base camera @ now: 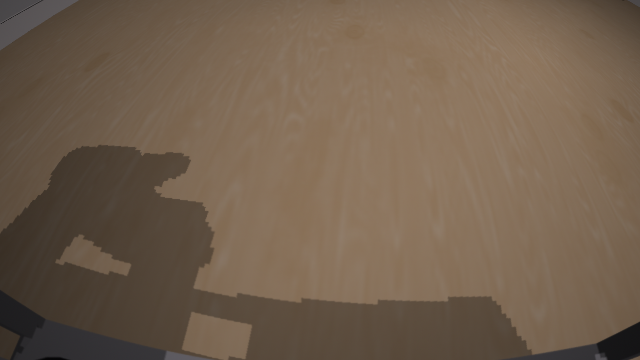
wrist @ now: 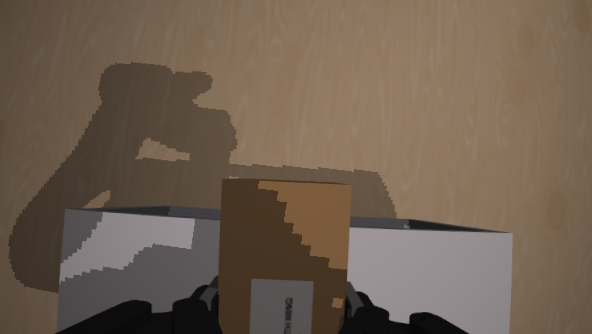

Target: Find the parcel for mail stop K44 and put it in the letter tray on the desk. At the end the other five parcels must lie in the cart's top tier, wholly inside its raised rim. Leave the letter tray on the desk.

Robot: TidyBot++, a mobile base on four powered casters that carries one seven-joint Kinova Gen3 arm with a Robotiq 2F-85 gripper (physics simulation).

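Frame: origin at the arm's base, x ahead, y left, z up, level; metres.
Seen in the pictures: gripper, fingertip midpoint: (wrist: 282, 298).
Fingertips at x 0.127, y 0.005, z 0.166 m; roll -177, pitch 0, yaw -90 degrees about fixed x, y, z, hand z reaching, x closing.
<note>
A point is followed by its place in that frame.
A brown cardboard parcel (wrist: 285, 235) @[x 0.162, y 0.005, z 0.199 m] stands out at the bottom middle of the wrist view, with a grey-white label on its face whose print is sideways and too cut off to read. My gripper (wrist: 282, 298) @[x 0.127, y 0.005, z 0.166 m] is shut on this parcel, one black finger against each side. The parcel is held above my base's light top. The letter tray, the desk, the cart and the other five parcels do not show in either view.
Wooden floor (base camera: 360, 150) @[x 0.481, y -0.045, z -0.397 m] (wrist: 400, 100) @[x 0.424, y -0.247, z -0.396 m] spreads ahead, with the shadow of my arm and base on it. A pale wall edge (base camera: 35, 22) @[x 1.259, y 1.280, z -0.380 m] shows at the top left of the base view. My base's white top (wrist: 430, 280) lies under the parcel.
</note>
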